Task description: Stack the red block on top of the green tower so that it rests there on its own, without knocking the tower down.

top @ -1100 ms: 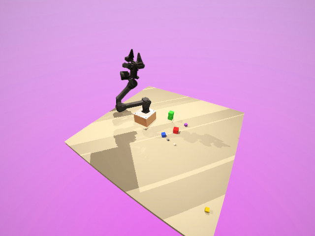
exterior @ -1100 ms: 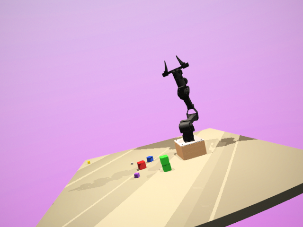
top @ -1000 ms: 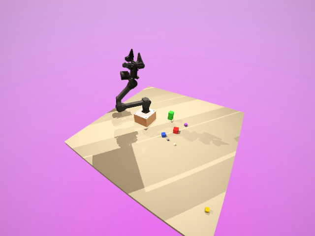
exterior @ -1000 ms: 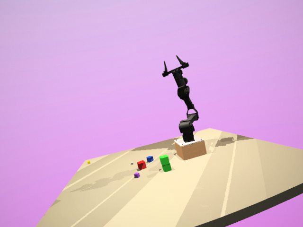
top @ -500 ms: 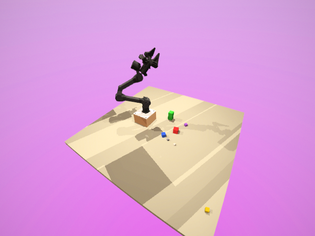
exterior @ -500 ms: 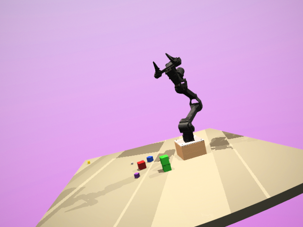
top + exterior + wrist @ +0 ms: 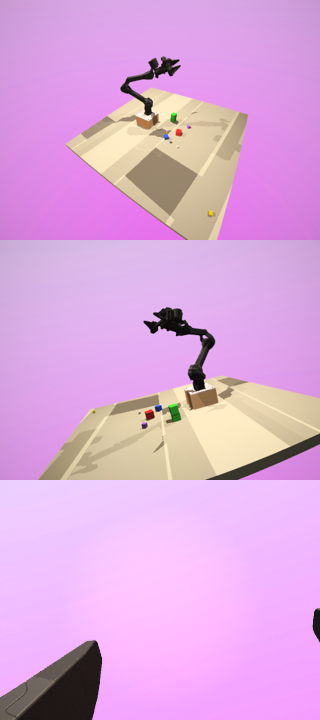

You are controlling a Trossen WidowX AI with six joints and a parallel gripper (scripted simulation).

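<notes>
Now: gripper tip 54 cm above the red block, 15 cm to the left of it and 13 cm short of it. Also, from my gripper tip: yellow block (64 cm ahead, 56 cm below, 54 cm to the right); purple block (55 cm below, 15 cm ahead, 2 cm to the right); blue block (55 cm below, 26 cm to the right, 8 cm ahead).
</notes>
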